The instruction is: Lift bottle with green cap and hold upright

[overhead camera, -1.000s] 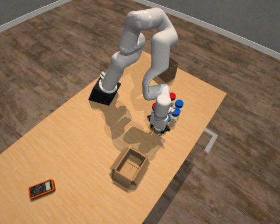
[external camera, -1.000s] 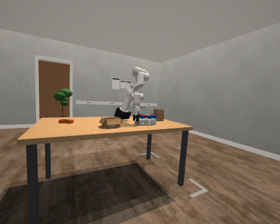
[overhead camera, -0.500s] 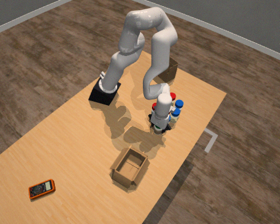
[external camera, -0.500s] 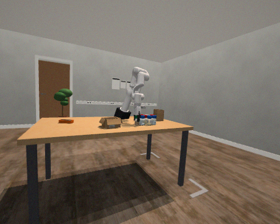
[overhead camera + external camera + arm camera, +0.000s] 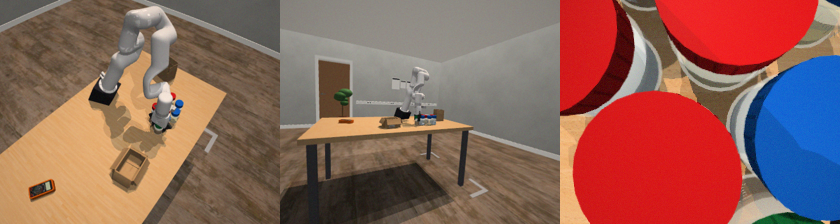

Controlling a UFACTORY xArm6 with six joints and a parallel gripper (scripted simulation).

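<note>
The blue-capped bottle lies 60 mm to the left of my hand and 20 mm below it. From my hand the other things lie so: orange multimeter 720 mm to the right, 170 mm behind, 50 mm below; then brown box 430 mm to the left, 320 mm behind; then red-capped bottle 50 mm behind, 40 mm to the left, 20 mm below.
</note>
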